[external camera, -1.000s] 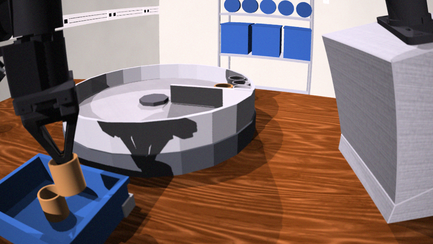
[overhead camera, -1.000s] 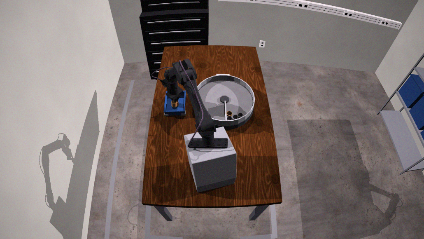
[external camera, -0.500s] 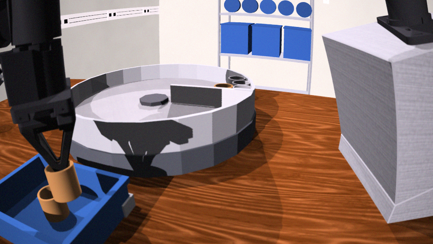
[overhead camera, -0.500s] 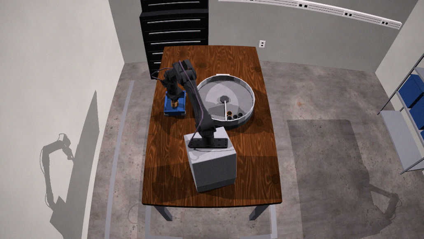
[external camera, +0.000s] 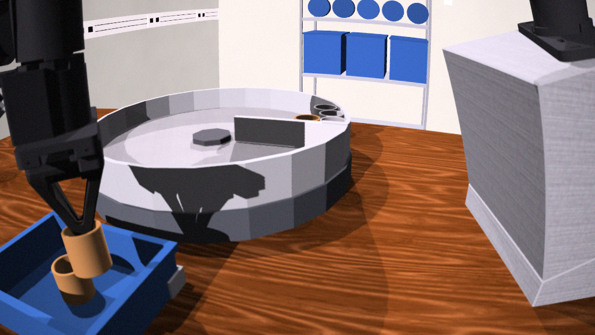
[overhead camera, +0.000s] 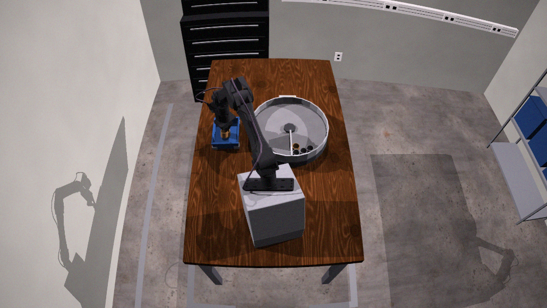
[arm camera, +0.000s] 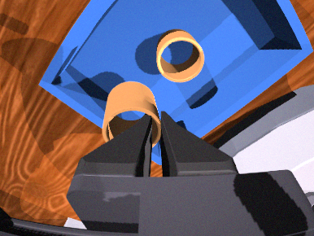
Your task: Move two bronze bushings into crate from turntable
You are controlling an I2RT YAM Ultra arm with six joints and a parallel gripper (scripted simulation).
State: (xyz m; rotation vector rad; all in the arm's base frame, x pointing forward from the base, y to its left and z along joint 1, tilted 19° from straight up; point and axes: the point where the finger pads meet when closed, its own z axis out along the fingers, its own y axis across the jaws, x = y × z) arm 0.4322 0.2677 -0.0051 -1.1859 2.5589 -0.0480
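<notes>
Now: hand 30 mm short of the blue crate, 10 mm to the right of it and 60 mm above it. Also, from my hand: grey turntable: 70 mm ahead, 330 mm to the right, 40 mm below.
</notes>
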